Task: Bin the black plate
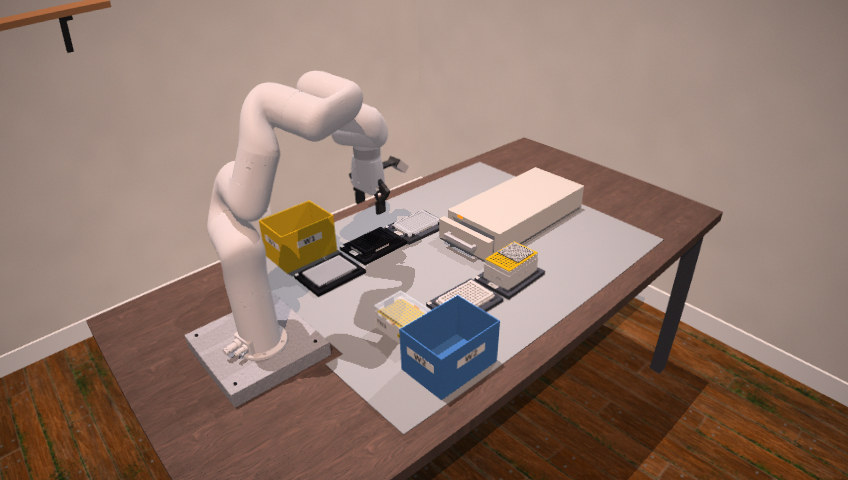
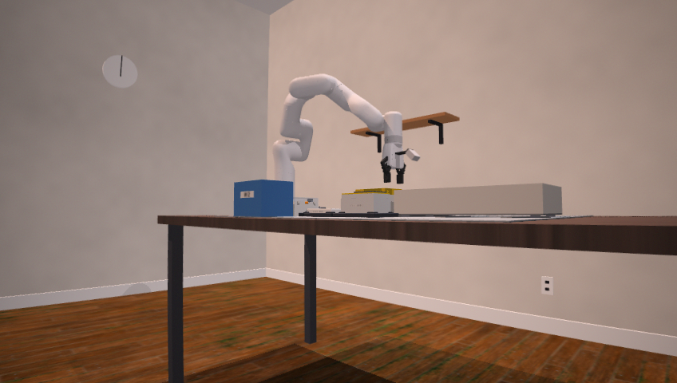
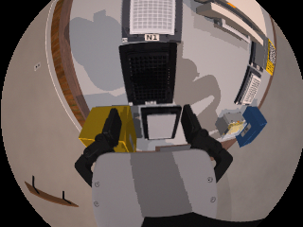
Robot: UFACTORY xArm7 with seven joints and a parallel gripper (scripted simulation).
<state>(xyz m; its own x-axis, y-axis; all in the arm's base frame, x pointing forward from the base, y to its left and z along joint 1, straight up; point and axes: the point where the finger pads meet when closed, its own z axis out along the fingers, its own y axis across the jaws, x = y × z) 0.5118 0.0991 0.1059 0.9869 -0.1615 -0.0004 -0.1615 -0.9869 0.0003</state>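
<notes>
Right now my hand is 120 mm above the black plate. The rest, counted from my hand: drawer (260 mm ahead, 250 mm to the right, 120 mm below); then yellow bin W1 (160 mm to the left, 150 mm behind, 100 mm below); then work nest N3 (140 mm below).
</notes>
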